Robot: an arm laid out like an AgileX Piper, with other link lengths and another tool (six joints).
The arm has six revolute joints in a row. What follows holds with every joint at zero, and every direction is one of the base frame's.
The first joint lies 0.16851 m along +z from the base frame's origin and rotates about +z.
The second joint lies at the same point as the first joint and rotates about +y.
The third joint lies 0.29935 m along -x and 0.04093 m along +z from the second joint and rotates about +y.
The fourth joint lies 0.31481 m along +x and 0.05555 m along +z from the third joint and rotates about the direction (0.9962, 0, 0.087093).
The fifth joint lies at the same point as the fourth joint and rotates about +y.
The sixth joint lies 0.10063 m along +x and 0.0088 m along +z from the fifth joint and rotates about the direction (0.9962, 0, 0.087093).
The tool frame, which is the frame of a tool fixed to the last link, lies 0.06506 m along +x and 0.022 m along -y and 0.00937 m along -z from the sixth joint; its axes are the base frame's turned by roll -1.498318, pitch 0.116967 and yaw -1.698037 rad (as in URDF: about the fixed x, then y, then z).
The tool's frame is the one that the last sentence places.
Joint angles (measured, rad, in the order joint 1, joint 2, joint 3, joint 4, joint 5, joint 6), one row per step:
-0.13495, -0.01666, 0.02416, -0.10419, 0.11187, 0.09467
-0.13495, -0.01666, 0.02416, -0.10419, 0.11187, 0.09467
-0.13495, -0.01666, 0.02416, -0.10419, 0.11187, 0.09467
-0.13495, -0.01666, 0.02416, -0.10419, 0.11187, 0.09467
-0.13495, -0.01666, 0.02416, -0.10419, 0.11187, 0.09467
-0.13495, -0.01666, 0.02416, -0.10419, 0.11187, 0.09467
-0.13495, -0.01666, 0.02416, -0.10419, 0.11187, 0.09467
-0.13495, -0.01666, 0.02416, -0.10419, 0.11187, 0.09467
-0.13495, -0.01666, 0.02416, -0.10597, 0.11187, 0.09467
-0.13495, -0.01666, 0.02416, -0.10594, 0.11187, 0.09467
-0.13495, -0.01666, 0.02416, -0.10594, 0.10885, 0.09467
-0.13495, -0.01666, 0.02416, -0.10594, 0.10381, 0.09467
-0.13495, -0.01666, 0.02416, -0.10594, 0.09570, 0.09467
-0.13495, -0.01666, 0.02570, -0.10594, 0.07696, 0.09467
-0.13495, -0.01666, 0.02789, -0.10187, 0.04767, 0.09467
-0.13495, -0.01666, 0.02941, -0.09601, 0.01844, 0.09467
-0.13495, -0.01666, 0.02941, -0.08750, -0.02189, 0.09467
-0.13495, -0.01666, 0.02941, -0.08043, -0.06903, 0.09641
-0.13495, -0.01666, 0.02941, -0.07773, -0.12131, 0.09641
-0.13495, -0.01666, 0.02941, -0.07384, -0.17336, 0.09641
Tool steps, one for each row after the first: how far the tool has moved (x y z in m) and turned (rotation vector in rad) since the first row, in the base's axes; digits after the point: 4 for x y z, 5 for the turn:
0.0000, 0.0000, 0.0000, 0.00000, 0.00000, 0.00000
0.0000, 0.0000, 0.0000, 0.00000, 0.00000, 0.00000
0.0000, 0.0000, 0.0000, 0.00000, 0.00000, 0.00000
0.0000, 0.0000, 0.0000, 0.00000, 0.00000, 0.00000
0.0000, 0.0000, 0.0000, 0.00000, 0.00000, 0.00000
0.0000, 0.0000, 0.0000, 0.00000, 0.00000, 0.00000
0.0000, 0.0000, 0.0000, 0.00000, 0.00000, 0.00000
0.0000, -0.0001, 0.0000, -0.00176, 0.00024, -0.00014
0.0000, -0.0001, 0.0000, -0.00173, 0.00023, -0.00014
0.0001, 0.0000, 0.0005, -0.00216, -0.00274, 0.00018
0.0002, 0.0001, 0.0014, -0.00287, -0.00770, 0.00070
0.0004, 0.0002, 0.0027, -0.00403, -0.01568, 0.00155
0.0008, 0.0004, 0.0050, -0.00648, -0.03260, 0.00351
0.0014, 0.0010, 0.0087, -0.00631, -0.05982, 0.00676
0.0019, 0.0015, 0.0126, -0.00444, -0.08791, 0.00994
0.0021, 0.0022, 0.0191, -0.00172, -0.12884, 0.01405
0.0021, 0.0029, 0.0267, 0.00033, -0.17654, 0.01855
0.0017, 0.0037, 0.0353, -0.00441, -0.22846, 0.02329
0.0007, 0.0045, 0.0438, -0.00796, -0.28034, 0.02779

